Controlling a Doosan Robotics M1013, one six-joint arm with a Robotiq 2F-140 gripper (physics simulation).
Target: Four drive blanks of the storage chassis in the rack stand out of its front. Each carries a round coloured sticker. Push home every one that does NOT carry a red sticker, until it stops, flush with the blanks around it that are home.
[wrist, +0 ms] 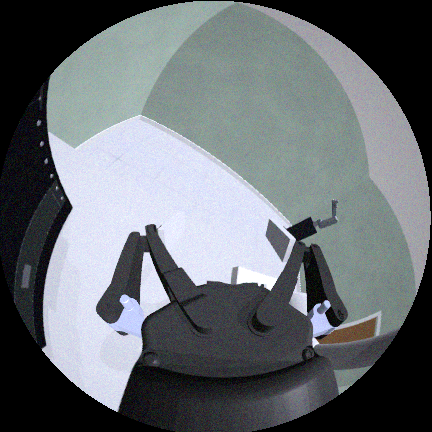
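Observation:
My gripper is open, with its two fingers spread wide and nothing between them. A black rack stands at the far left edge of the wrist view, apart from the fingers. A row of small round holes or screws runs down its edge, and a dark grey strip with a small light patch shows on its lower part. The drive blanks, their round stickers and the front of the storage chassis do not show in this view.
A pale floor meets green walls. On the right are a grey panel, a black block with a bent grey bracket, and a brown framed board. A white box shows behind the gripper body.

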